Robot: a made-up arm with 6 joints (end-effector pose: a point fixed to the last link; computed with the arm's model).
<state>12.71 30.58 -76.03 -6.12 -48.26 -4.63</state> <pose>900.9 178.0 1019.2 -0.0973 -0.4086 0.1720 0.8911</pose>
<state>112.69 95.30 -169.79 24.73 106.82 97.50</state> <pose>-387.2 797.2 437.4 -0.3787 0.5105 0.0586 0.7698</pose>
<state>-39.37 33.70 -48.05 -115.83 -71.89 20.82</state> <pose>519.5 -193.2 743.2 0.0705 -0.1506 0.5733 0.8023</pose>
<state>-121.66 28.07 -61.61 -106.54 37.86 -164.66</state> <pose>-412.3 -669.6 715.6 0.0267 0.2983 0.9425 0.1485</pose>
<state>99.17 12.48 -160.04 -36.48 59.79 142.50</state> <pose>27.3 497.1 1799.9 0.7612 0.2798 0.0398 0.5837</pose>
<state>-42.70 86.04 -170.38 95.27 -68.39 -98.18</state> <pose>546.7 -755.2 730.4 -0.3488 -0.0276 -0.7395 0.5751</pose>
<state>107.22 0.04 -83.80 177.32 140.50 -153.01</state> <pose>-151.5 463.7 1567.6 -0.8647 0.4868 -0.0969 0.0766</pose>
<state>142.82 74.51 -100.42 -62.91 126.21 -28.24</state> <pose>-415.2 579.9 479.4 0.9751 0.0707 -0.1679 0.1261</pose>
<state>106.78 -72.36 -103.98 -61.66 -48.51 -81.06</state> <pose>90.0 -687.3 1559.4 -0.1613 -0.8450 -0.4790 0.1746</pose>
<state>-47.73 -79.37 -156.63 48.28 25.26 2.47</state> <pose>-699.3 774.1 1277.5 -0.2429 -0.9066 0.2388 0.2490</pose>
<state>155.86 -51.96 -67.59 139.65 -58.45 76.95</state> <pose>15.9 143.8 1388.5 0.3493 0.7617 -0.4631 0.2885</pose>
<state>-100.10 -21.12 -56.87 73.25 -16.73 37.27</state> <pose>-189.5 -485.6 1314.3 0.2016 -0.6784 -0.7045 0.0530</pose>
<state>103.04 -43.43 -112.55 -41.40 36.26 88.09</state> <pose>84.8 -99.0 1856.3 0.7145 -0.1183 0.3751 0.5787</pose>
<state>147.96 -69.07 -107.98 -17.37 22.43 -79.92</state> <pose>519.0 -259.0 1726.9 0.2397 -0.8705 0.3079 0.3000</pose>
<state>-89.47 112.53 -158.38 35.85 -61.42 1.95</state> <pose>-100.4 -896.8 364.1 -0.3097 -0.3395 -0.8011 0.3835</pose>
